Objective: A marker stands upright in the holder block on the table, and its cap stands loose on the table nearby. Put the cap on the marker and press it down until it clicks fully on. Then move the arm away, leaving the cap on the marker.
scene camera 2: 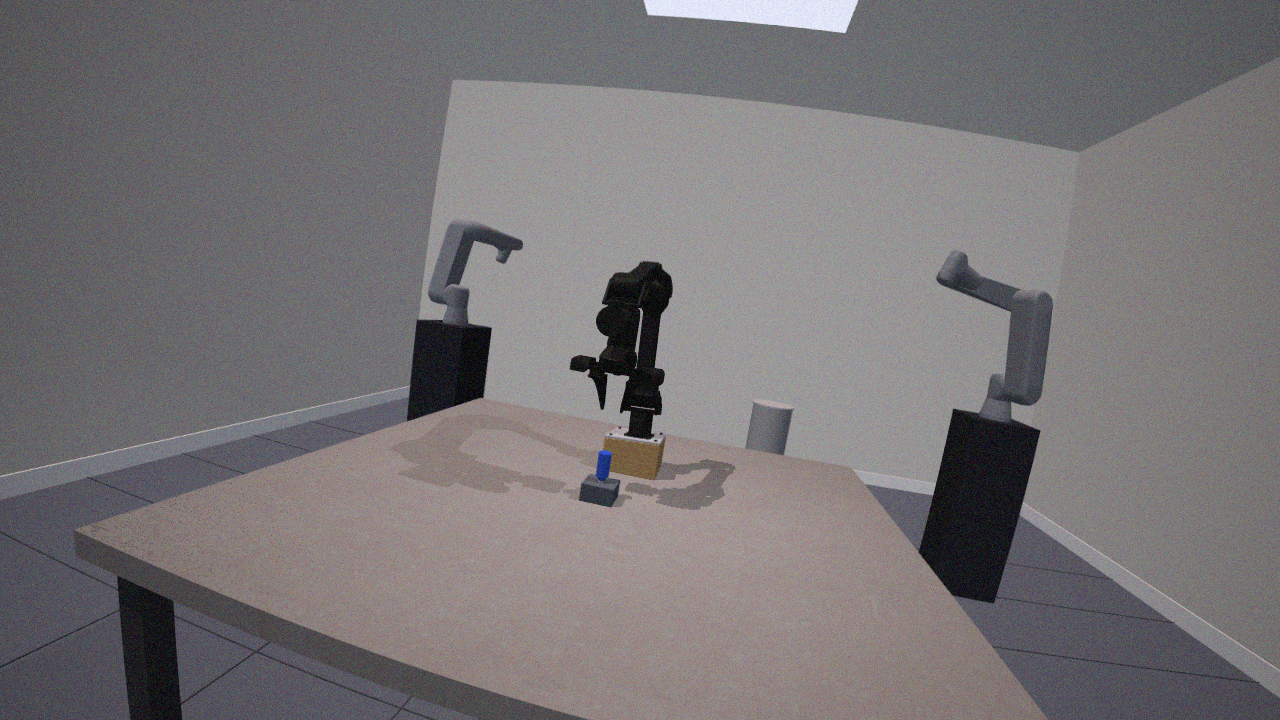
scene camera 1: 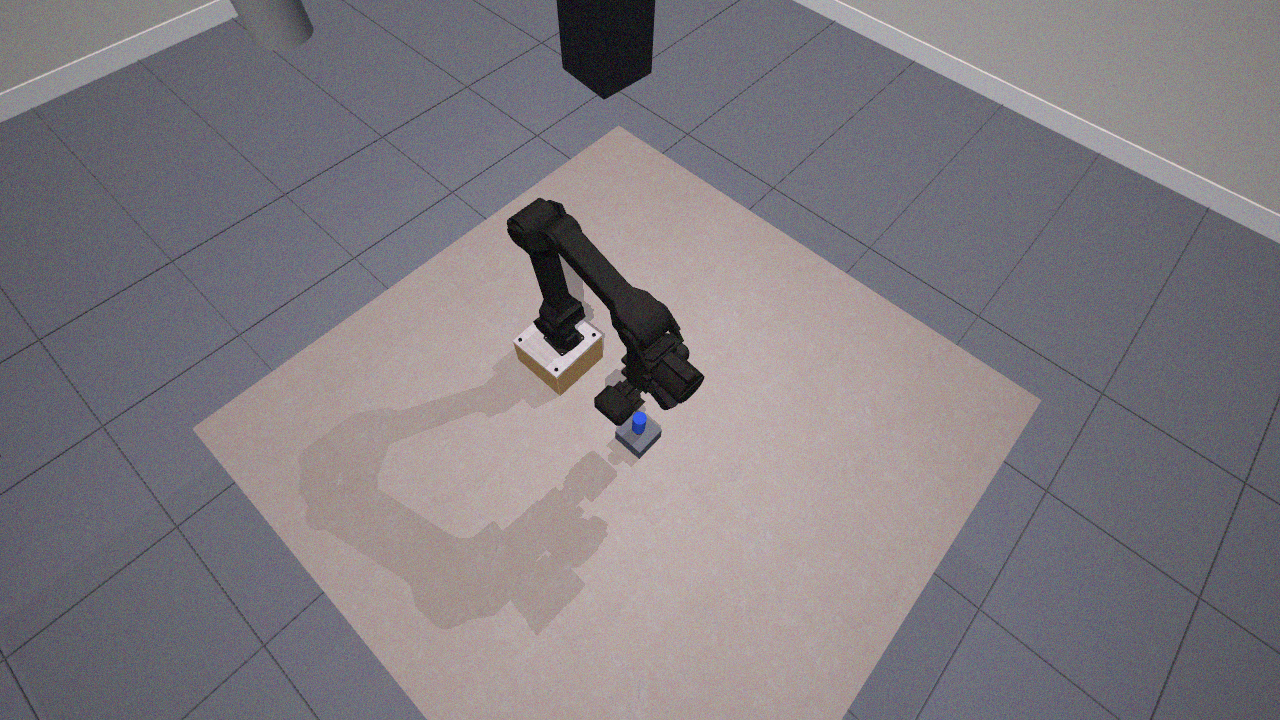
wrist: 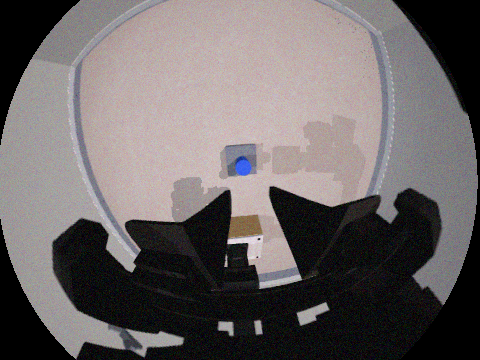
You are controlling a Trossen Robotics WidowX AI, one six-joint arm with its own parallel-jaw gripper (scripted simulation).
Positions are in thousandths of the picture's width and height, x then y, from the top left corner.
Labels:
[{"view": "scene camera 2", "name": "my gripper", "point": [478, 572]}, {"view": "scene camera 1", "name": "my gripper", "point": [501, 553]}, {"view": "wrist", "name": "my gripper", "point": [522, 535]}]

